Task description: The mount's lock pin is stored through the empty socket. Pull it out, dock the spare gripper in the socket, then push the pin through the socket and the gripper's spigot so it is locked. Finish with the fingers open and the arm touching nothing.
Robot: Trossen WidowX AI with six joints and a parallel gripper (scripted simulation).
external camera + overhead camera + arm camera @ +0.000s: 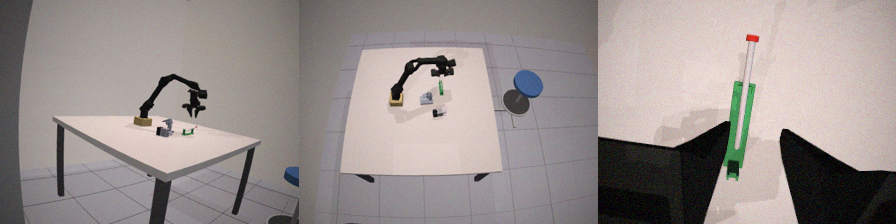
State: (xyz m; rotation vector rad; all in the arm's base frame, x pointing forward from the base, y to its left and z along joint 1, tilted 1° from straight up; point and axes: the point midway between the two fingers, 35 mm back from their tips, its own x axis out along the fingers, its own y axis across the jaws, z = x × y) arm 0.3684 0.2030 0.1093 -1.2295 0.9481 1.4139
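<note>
The green cradle lies 110 mm below my gripper tip and 40 mm to the right of it. Round my gripper tip: spare gripper (300 mm to the right, 100 mm below, 10 mm ahead); socket (170 mm to the right, 100 mm behind, 80 mm below).
</note>
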